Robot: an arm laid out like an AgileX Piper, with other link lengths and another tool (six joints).
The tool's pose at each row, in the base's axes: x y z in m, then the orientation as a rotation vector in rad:
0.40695, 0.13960, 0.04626, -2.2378, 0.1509, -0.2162
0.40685, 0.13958, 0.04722, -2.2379, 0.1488, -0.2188
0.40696, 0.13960, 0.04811, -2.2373, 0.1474, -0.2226
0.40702, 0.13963, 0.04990, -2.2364, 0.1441, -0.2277
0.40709, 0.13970, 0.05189, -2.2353, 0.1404, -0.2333
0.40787, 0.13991, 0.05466, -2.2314, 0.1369, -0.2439
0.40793, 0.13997, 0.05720, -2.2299, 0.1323, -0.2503
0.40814, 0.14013, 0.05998, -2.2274, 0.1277, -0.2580
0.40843, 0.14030, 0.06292, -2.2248, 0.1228, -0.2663
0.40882, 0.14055, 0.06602, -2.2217, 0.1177, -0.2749
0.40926, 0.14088, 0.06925, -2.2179, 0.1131, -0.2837
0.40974, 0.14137, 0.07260, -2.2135, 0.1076, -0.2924
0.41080, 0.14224, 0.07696, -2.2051, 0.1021, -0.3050
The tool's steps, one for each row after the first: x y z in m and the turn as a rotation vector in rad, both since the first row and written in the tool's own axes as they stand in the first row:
0.00001, -0.00073, -0.00063, 0.0001, 0.0011, -0.0024
0.00020, -0.00145, -0.00114, 0.0008, 0.0034, -0.0047
0.00044, -0.00286, -0.00220, 0.0020, 0.0060, -0.0087
0.00070, -0.00447, -0.00336, 0.0034, 0.0088, -0.0132
0.00171, -0.00679, -0.00475, 0.0074, 0.0154, -0.0190
0.00202, -0.00881, -0.00625, 0.0092, 0.0184, -0.0244
0.00249, -0.01109, -0.00780, 0.0120, 0.0225, -0.0302
0.00304, -0.01350, -0.00942, 0.0149, 0.0269, -0.0363
0.00370, -0.01609, -0.01106, 0.0182, 0.0314, -0.0427
0.00440, -0.01884, -0.01270, 0.0222, 0.0364, -0.0487
0.00513, -0.02177, -0.01429, 0.0268, 0.0409, -0.0553
0.00646, -0.02576, -0.01610, 0.0352, 0.0485, -0.0629

